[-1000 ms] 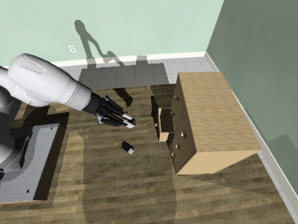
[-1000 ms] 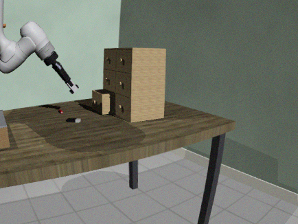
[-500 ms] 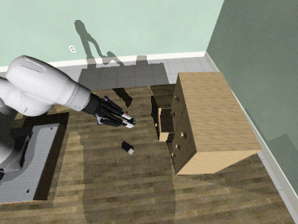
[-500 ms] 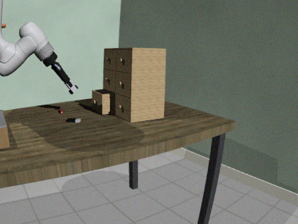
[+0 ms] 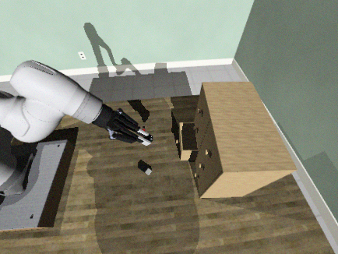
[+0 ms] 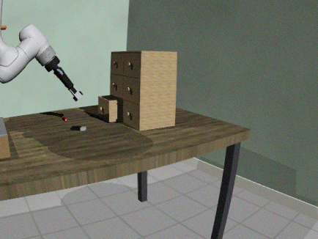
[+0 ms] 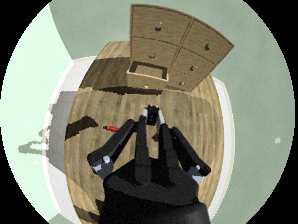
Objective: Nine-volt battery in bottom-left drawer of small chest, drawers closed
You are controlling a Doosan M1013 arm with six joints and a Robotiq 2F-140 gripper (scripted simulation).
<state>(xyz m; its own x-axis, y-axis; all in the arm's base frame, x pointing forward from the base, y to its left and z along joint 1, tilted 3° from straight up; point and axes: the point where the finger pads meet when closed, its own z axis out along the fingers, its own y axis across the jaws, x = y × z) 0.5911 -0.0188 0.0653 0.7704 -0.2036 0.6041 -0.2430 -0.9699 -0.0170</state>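
My gripper is now 2 cm short of the nine-volt battery, 1 cm to the left of it and 1 cm above it. From my hand the other things lie so: small red object: 12 cm to the left, 15 cm below; then small white-and-dark object: 2 cm behind, 8 cm to the right, 15 cm below.
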